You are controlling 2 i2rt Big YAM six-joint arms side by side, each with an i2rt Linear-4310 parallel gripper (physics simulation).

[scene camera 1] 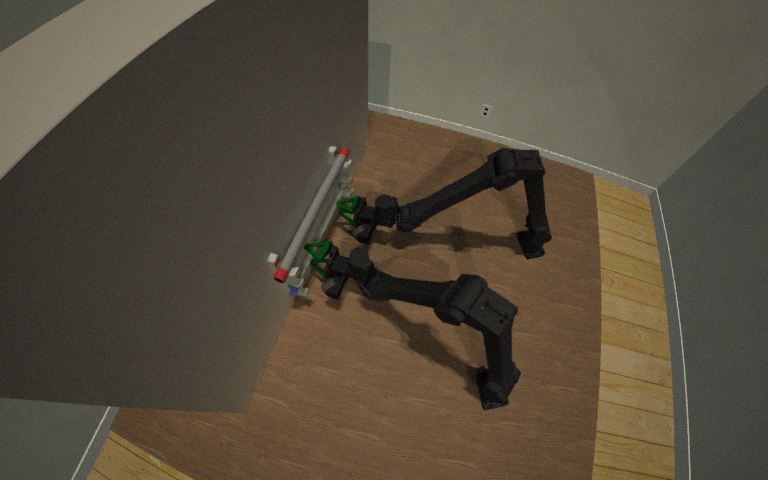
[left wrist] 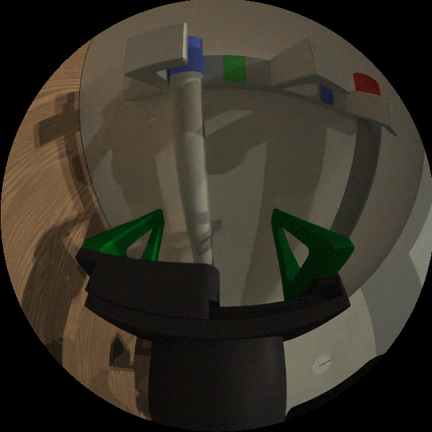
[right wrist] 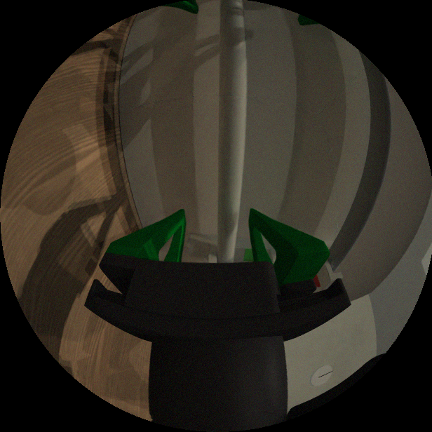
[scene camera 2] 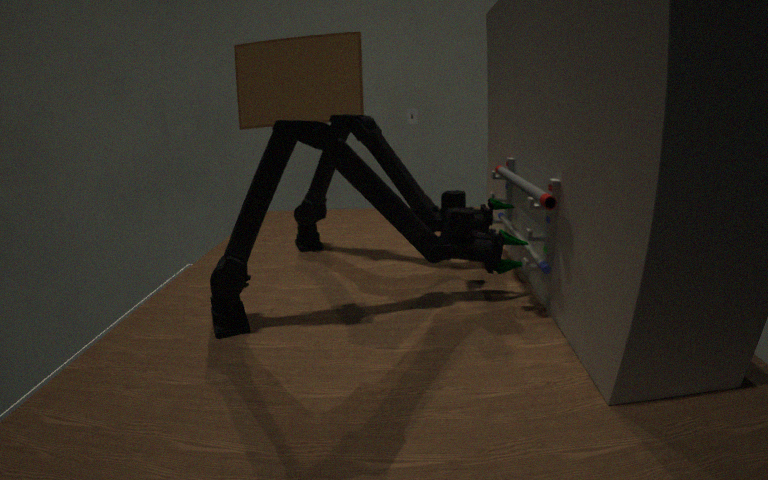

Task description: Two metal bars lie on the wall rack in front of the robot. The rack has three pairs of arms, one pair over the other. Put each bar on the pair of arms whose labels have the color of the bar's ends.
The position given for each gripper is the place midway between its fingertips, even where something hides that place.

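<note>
A grey wall block (scene camera 1: 159,159) shares the scene with a red-ended grey bar (scene camera 1: 290,256), and the left wrist view shows the bar too (left wrist: 368,143). The left gripper (scene camera 1: 306,253) is visible there as well (left wrist: 217,214), while the right gripper (scene camera 2: 525,254) appears again in the right wrist view (right wrist: 216,215).
</note>
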